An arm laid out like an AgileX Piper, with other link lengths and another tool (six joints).
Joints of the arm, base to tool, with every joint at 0 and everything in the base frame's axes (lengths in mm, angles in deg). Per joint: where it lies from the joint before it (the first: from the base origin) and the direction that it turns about. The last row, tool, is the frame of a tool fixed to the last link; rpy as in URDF.
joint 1: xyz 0 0 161.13 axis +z
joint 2: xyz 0 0 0 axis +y
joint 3: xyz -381.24 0 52.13 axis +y
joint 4: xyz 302.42 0 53.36 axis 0.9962 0 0.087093
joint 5: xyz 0 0 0 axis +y
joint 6: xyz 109.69 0 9.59 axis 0.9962 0 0.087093
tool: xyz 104.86 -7 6.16 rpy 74.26 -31.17 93.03
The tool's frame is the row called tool.
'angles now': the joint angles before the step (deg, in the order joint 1, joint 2, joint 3, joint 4, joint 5, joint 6). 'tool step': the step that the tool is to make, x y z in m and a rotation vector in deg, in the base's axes. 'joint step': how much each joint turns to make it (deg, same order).
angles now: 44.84 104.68 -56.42 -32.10 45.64 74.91
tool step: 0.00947 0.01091 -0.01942 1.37 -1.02 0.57
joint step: 0.00 2.85 0.00 -2.33 -4.12 2.91
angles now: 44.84 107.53 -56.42 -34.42 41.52 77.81
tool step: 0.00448 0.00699 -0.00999 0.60 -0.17 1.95
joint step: 0.00 1.40 0.00 -1.02 -2.49 -0.25
